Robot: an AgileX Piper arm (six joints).
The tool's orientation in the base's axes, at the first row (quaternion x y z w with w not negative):
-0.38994, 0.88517, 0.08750, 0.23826
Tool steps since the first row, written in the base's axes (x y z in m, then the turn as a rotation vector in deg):
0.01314, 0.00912, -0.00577, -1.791, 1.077, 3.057
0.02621, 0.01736, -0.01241, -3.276, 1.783, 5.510
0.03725, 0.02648, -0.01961, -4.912, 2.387, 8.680
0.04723, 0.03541, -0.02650, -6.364, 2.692, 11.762
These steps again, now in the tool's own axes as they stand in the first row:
-0.01074, -0.00323, 0.01278, -1.154, 1.950, -2.929
-0.02044, -0.00699, 0.02599, -1.949, 3.441, -5.351
-0.02926, -0.00864, 0.03928, -2.941, 4.952, -8.485
-0.03749, -0.00965, 0.05185, -3.804, 6.127, -11.579

